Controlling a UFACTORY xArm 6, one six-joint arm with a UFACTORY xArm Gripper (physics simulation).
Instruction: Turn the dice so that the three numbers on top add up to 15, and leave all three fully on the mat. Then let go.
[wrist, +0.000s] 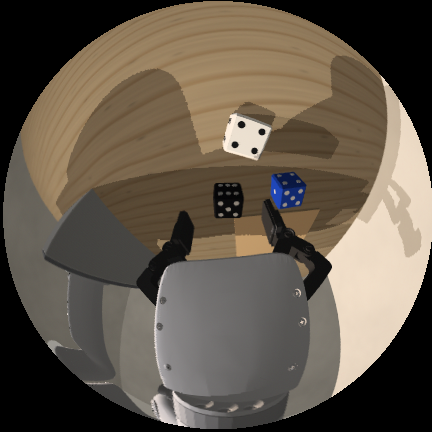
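Seen in the pictures: gripper, fingertip midpoint: (225, 213); arm's base, origin of the base link: (86, 274).
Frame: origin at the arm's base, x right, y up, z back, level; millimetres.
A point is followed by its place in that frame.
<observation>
The white die (247, 137) @(x -153, y -77, z -357 mm) shows a four-pip face toward the camera, above the other two in the picture. The black die (228, 200) @(x -96, y -77, z -337 mm) shows six pips on its upper visible face and five on its lower one. The blue die (288, 190) @(x -102, y -77, z -397 mm) shows four pips on its upper visible face, five on its lower one and one at the left. An orange-tan patch (280, 224) looks like part of the mat; the dice appear outside it. My gripper (225, 213) @(x -72, y -84, z -332 mm) is open and empty. The black die shows between its fingertips, and the blue one is outside the right fingertip.
The dice are on a wood-grain table (125, 45) crossed by broad shadows. A dark grey angular part (97, 240) @(x -75, y -49, z -133 mm) is at the left. The table's right edge meets a pale floor (390, 280). My gripper body covers the lower middle and part of the patch.
</observation>
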